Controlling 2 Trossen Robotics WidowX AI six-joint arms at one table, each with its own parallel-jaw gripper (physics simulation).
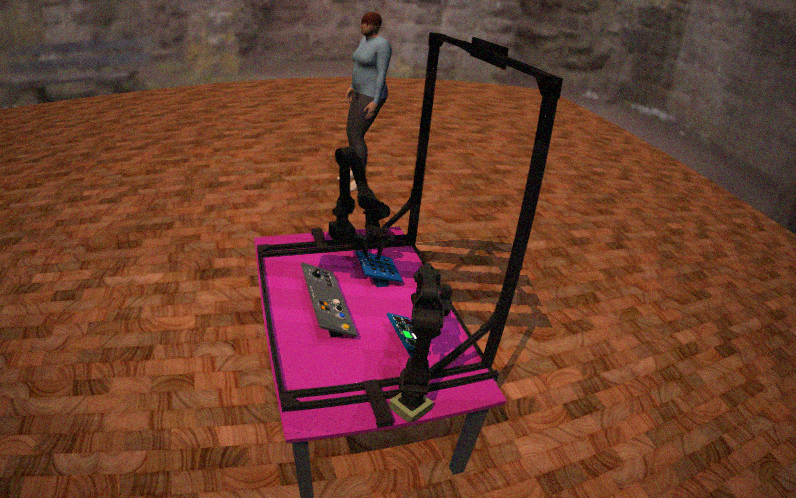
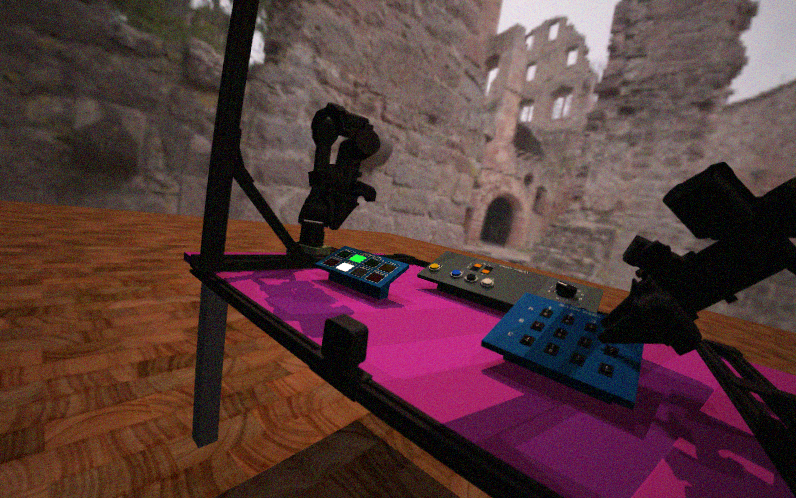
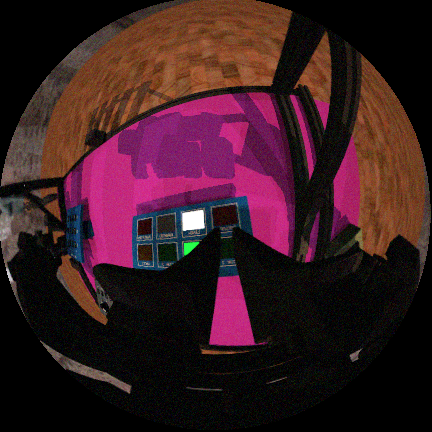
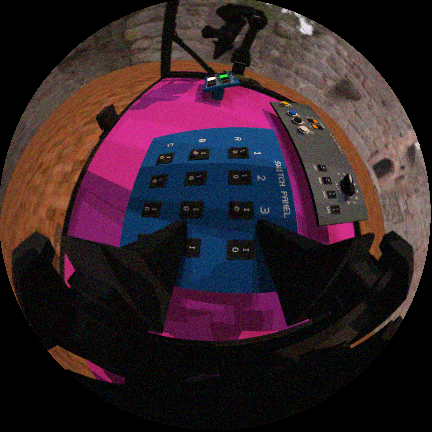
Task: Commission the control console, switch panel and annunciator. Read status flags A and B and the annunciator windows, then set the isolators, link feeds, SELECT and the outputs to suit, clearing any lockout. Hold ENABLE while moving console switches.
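Pixels of known places: left gripper, fingertip midpoint: (image 2: 333, 229) (image 3: 225, 232) (image 4: 213, 58); right gripper, fingertip midpoint: (image 1: 373, 258) (image 2: 601, 332) (image 3: 67, 238) (image 4: 221, 224); left arm's base, link origin: (image 1: 411, 400) (image 2: 310, 244) (image 4: 236, 72); right arm's base, link origin: (image 1: 341, 224) (image 3: 59, 246).
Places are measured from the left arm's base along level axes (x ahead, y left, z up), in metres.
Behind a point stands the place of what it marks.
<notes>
The blue switch panel (image 1: 385, 269) @[z 0.013, x 0.579, y -0.446 m] (image 2: 544, 328) @[z 0.020, x 0.581, y -0.427 m] (image 4: 213, 193) @[z 0.025, x 0.623, y -0.431 m] carries rows of black rockers under columns A, B, C. My right gripper (image 4: 221, 224) @[z 0.035, x 0.652, y -0.440 m] (image 1: 379, 251) @[z 0.035, x 0.652, y -0.440 m] is open and empty, hovering low over the panel's row 4. The grey console (image 1: 323, 291) @[z 0.032, x 0.595, y -0.123 m] (image 2: 524, 284) @[z 0.032, x 0.612, y -0.132 m] (image 4: 328, 160) @[z 0.027, x 0.628, y -0.152 m] lies beside the switch panel, with coloured buttons, small switches and a black knob (image 4: 347, 183) @[z 0.047, x 0.690, y -0.175 m] (image 2: 566, 289) @[z 0.046, x 0.691, y -0.177 m]. The blue annunciator (image 1: 400, 323) @[z 0.022, x 0.282, y -0.233 m] (image 2: 381, 282) @[z 0.002, x 0.305, y -0.291 m] (image 3: 141, 250) @[z 0.023, x 0.306, y -0.246 m] (image 4: 213, 82) @[z 0.010, x 0.279, y -0.265 m] shows one white window (image 3: 193, 219) @[z 0.006, x 0.204, y -0.239 m] and one green window (image 3: 189, 246) @[z 0.022, x 0.225, y -0.213 m]; the others are dark. My left gripper (image 3: 225, 232) @[z 0.080, x 0.158, y -0.220 m] is shut and empty above the annunciator.
The magenta table (image 1: 312, 356) @[z -0.040, x 0.391, y 0.091 m] (image 2: 426, 341) @[z -0.040, x 0.418, y -0.428 m] has black rails along its edges and a tall black gantry (image 1: 534, 198) @[z 0.634, x -0.057, y -0.351 m] (image 2: 223, 138) @[z 0.228, x -0.042, y -0.361 m] on one side. A small black block (image 2: 344, 341) @[z -0.001, x 0.335, y -0.577 m] sits on the near rail. A person (image 1: 366, 99) stands on the floor behind the right arm.
</notes>
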